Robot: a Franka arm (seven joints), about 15 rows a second.
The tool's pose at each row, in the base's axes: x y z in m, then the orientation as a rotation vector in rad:
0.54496, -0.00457, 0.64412, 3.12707, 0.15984, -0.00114
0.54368, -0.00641, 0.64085, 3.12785, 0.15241, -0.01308
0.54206, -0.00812, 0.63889, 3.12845, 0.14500, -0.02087
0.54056, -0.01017, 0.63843, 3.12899, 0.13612, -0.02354
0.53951, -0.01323, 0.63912, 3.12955, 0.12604, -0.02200
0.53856, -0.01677, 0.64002, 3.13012, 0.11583, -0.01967
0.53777, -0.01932, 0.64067, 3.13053, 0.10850, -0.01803
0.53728, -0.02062, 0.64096, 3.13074, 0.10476, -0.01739
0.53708, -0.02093, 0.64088, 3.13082, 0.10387, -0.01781
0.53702, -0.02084, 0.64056, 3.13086, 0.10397, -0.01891
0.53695, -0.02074, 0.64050, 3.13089, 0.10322, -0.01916
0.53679, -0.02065, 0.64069, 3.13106, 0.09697, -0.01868
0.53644, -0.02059, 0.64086, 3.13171, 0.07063, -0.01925
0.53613, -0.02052, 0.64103, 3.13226, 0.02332, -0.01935
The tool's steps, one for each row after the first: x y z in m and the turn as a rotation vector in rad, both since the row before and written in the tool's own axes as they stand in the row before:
-0.00146, 0.00167, 0.00329, 0.00083, -0.00762, 0.00472
-0.00176, 0.00153, 0.00199, 0.00055, -0.00498, 0.00472
-0.00168, 0.00190, 0.00050, 0.00028, -0.00172, 0.00567
-0.00132, 0.00296, -0.00064, 0.00013, 0.00096, 0.00645
-0.00124, 0.00346, -0.00085, 0.00015, 0.00146, 0.00653
-0.00098, 0.00249, -0.00062, 0.00013, 0.00103, 0.00469
-0.00058, 0.00127, -0.00027, 0.00008, 0.00040, 0.00239
-0.00022, 0.00030, 0.00009, 0.00006, -0.00027, 0.00057
-0.00005, -0.00010, 0.00032, 0.00007, -0.00070, -0.00007
-0.00006, -0.00010, 0.00006, 0.00001, -0.00016, 0.00048
-0.00016, -0.00010, -0.00019, -0.00002, 0.00029, 0.00399
-0.00035, -0.00008, -0.00017, 0.00006, -0.00044, 0.01682
-0.00031, -0.00008, -0.00017, 0.00003, -0.00020, 0.03021

